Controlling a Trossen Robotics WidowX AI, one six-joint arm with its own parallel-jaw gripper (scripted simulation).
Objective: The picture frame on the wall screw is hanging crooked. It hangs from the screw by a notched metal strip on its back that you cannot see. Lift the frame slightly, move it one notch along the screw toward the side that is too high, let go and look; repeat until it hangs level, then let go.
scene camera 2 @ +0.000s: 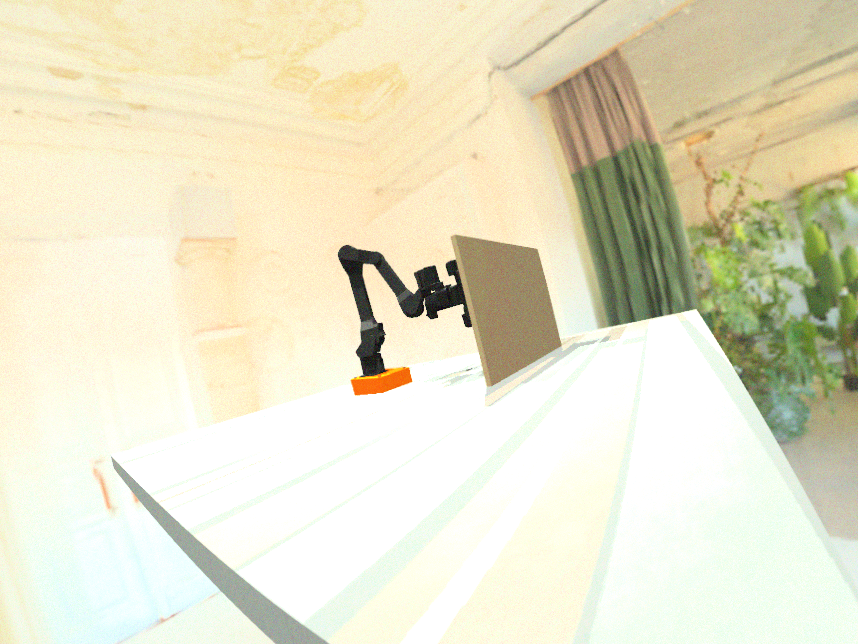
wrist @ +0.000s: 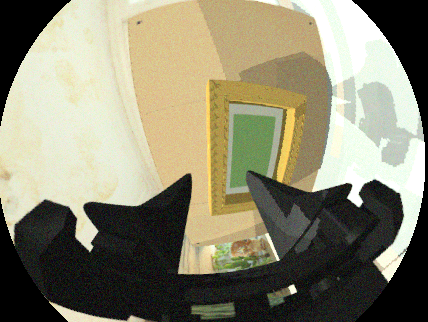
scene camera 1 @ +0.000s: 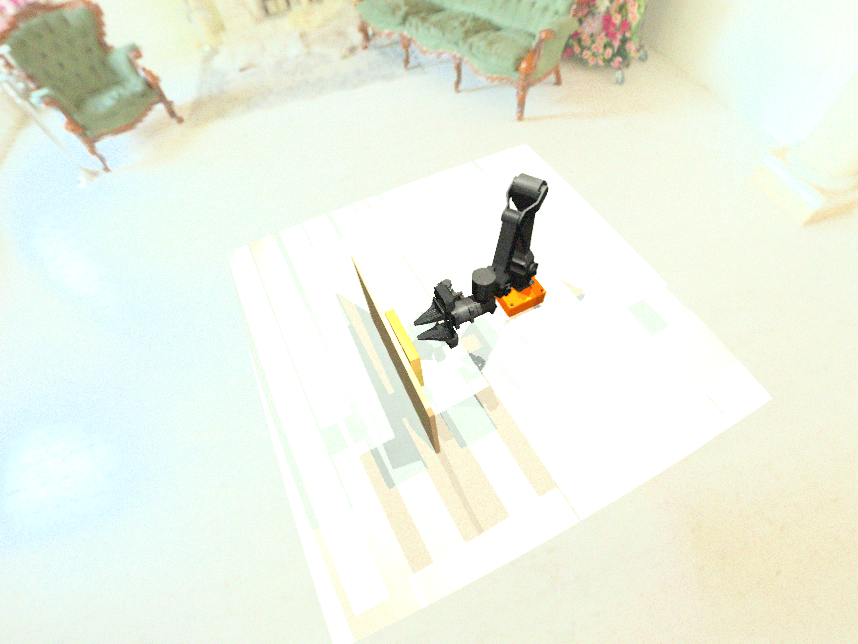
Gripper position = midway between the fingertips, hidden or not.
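Observation:
In scene camera 1, my gripper (scene camera 1: pixel 415 331), a gold picture frame (scene camera 1: pixel 408 348), a tan wall panel (scene camera 1: pixel 415 393). In scene camera 2, the tan wall panel (scene camera 2: pixel 509 304). Scene camera 2 misses the gold picture frame, hidden by the tan wall panel. In the wrist view, my gripper (wrist: pixel 219 176), the gold picture frame (wrist: pixel 254 127), the tan wall panel (wrist: pixel 172 56).

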